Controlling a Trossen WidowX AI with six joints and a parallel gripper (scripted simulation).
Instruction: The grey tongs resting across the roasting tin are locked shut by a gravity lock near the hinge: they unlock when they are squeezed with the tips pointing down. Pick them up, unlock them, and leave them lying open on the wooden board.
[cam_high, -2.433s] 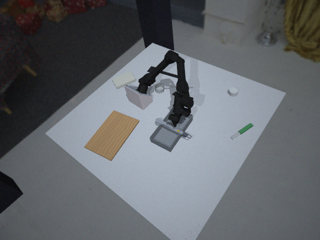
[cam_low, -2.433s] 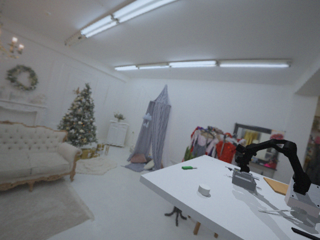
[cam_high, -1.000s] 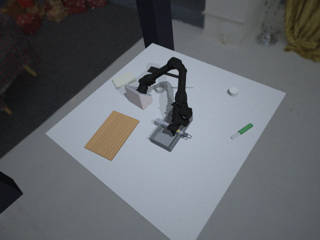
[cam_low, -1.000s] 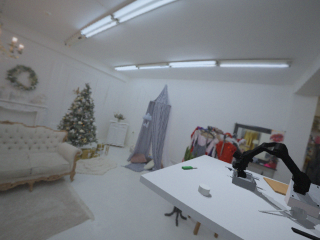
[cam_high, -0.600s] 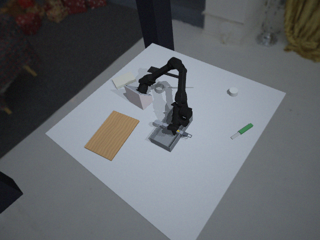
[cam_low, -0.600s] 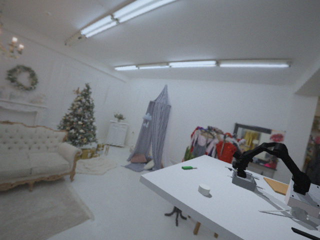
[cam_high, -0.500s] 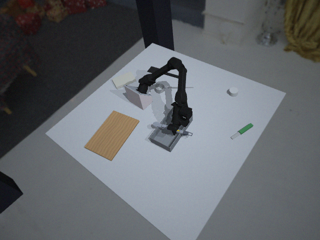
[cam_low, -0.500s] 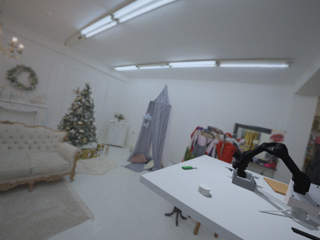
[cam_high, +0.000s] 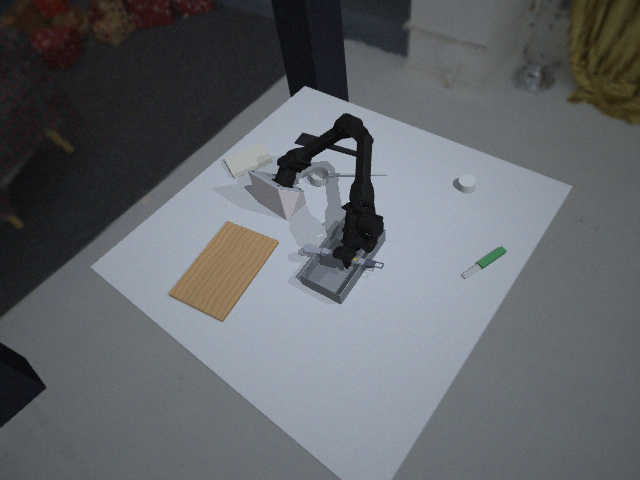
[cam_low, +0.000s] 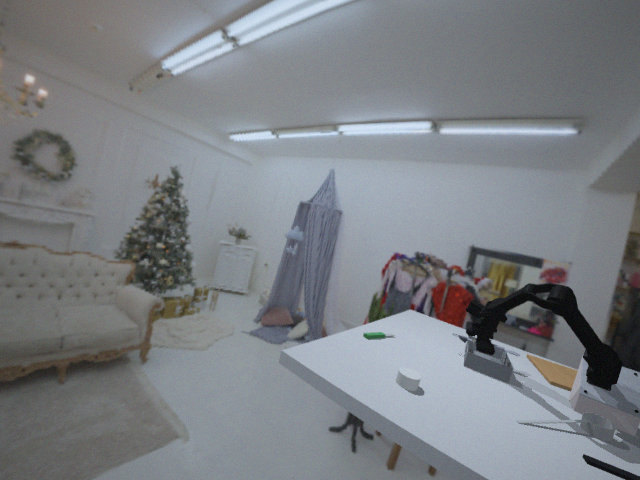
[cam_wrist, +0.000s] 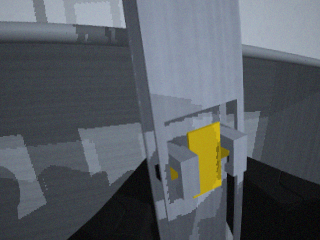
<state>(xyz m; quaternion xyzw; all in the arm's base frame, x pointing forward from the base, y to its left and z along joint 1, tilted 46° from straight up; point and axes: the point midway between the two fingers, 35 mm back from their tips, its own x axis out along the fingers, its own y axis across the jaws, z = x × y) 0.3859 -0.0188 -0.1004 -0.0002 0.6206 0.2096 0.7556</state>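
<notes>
Right now the yellow lock piece is 1 cm ahead of my gripper tip, 2 cm to the left of it and 3 cm above it. Round my gripper tip: wooden board 37 cm behind, 25 cm to the right, 3 cm below; green-handled tool 34 cm ahead, 29 cm to the left, 3 cm below; grey roasting tin 4 cm behind, 3 cm to the left, 1 cm below.
</notes>
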